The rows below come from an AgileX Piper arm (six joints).
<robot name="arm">
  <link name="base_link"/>
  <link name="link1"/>
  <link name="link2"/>
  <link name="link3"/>
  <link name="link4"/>
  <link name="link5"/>
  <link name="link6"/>
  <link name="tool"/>
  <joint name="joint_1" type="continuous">
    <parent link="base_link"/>
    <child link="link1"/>
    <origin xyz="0 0 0.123"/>
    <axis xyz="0 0 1"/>
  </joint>
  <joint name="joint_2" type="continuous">
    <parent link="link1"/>
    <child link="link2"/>
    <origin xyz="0 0 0"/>
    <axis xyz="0 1 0"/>
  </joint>
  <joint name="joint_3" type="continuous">
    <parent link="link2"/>
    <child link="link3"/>
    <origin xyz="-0.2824 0 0.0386"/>
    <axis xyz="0 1 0"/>
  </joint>
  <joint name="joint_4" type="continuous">
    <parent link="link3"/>
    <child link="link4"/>
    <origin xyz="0.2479 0 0.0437"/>
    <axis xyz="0.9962 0 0.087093"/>
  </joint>
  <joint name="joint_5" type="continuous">
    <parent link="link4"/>
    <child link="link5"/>
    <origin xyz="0 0 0"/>
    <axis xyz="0 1 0"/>
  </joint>
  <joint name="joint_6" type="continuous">
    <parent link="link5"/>
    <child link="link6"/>
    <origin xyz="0.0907 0 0.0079"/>
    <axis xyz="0.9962 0 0.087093"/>
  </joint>
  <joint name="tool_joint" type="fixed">
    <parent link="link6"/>
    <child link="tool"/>
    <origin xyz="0 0 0" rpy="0 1.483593 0"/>
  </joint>
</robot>
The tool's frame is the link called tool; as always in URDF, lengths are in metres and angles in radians. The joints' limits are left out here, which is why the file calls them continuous.
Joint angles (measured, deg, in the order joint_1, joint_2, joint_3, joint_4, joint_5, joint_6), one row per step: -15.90 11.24 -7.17 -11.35 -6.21 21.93; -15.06 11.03 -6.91 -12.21 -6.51 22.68; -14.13 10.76 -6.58 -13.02 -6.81 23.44; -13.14 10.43 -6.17 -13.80 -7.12 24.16; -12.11 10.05 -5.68 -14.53 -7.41 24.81; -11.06 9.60 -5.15 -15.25 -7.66 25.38; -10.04 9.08 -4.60 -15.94 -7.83 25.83; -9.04 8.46 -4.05 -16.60 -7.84 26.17; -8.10 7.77 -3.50 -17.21 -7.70 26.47; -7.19 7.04 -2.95 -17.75 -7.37 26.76; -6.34 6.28 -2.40 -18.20 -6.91 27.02
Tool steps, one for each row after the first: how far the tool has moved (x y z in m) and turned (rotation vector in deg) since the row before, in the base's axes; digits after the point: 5 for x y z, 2 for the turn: -0.00004 0.00135 -0.00085 -0.17 -0.19 0.98; -0.00012 0.00147 -0.00120 -0.11 -0.19 1.08; -0.00021 0.00157 -0.00159 -0.11 -0.18 1.15; -0.00028 0.00161 -0.00204 -0.12 -0.13 1.18; -0.00042 0.00163 -0.00227 -0.18 -0.11 1.18; -0.00056 0.00156 -0.00243 -0.26 -0.07 1.12; -0.00075 0.00146 -0.00257 -0.33 -0.01 1.04; -0.00087 0.00130 -0.00272 -0.31 0.05 0.93; -0.00091 0.00112 -0.00296 -0.23 0.18 0.84; -0.00093 0.00093 -0.00313 -0.16 0.26 0.74
